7 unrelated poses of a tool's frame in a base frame.
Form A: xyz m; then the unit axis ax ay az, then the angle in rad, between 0 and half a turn.
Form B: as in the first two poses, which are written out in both.
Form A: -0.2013, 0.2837, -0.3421, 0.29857, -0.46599, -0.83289, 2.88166
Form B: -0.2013, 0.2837, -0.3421, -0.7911, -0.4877, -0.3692, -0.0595, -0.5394, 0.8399
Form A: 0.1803, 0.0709, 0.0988, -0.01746, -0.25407, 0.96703, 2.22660
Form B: 0.1803, 0.0709, 0.0988, -0.6093, 0.7736, 0.1742, -0.7593, -0.5059, -0.4094
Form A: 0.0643, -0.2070, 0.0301, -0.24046, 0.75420, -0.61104, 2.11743
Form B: 0.0643, -0.2070, 0.0301, -0.4319, -0.7976, -0.4210, 0.2464, 0.3447, -0.9058
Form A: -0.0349, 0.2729, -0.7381, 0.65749, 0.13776, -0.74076, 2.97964
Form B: -0.0349, 0.2729, -0.7381, -0.1280, 0.0605, -0.9899, 0.2994, -0.9492, -0.0967
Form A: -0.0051, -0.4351, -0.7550, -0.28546, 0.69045, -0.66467, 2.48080
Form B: -0.0051, -0.4351, -0.7550, -0.6437, -0.7606, -0.0842, 0.0552, 0.0636, -0.9964
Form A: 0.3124, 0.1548, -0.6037, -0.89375, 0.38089, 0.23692, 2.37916
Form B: 0.3124, 0.1548, -0.6037, 0.6533, -0.4230, -0.6279, -0.7502, -0.4732, -0.4618
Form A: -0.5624, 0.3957, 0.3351, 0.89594, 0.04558, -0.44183, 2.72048
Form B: -0.5624, 0.3957, 0.3351, 0.6227, -0.1025, -0.7758, 0.2587, -0.9087, 0.3277
